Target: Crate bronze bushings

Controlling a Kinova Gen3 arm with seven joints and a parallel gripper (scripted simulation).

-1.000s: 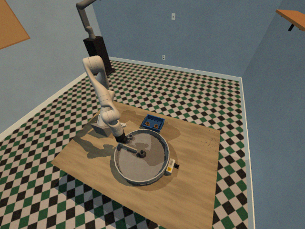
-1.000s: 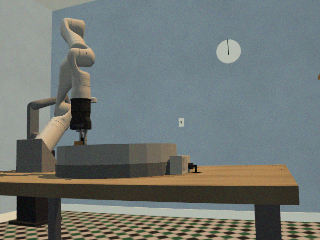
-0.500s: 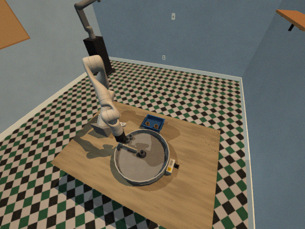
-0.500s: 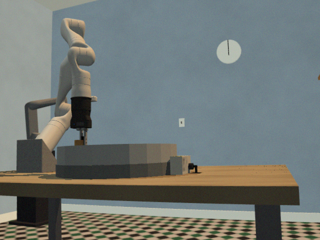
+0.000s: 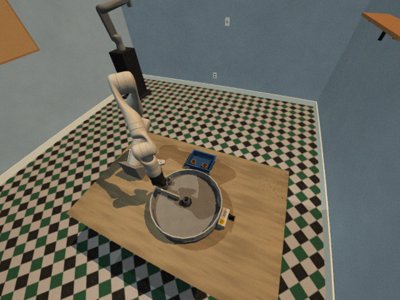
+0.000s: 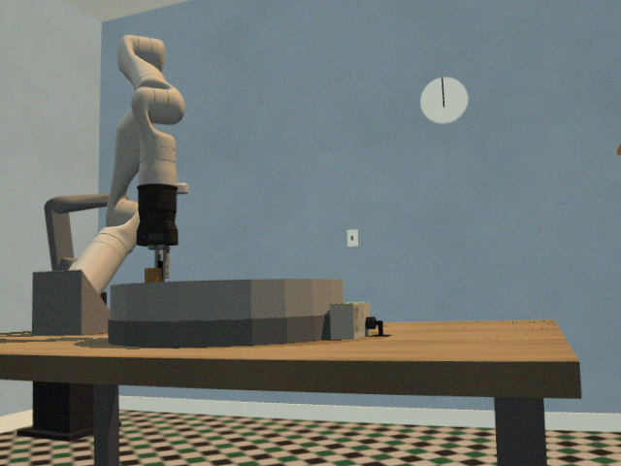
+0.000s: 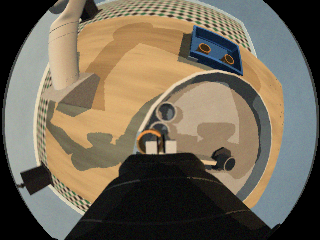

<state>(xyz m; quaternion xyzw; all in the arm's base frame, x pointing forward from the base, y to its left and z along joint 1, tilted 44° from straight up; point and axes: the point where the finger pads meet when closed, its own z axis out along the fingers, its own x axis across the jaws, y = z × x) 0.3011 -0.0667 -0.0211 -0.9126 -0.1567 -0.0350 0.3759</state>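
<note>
Right now my hand is 10 cm short of the blue crate, 32 cm to the right of it and 11 cm above it. Also, from my hand: grey turning table: 17 cm ahead, 2 cm to the right, 8 cm below.
</note>
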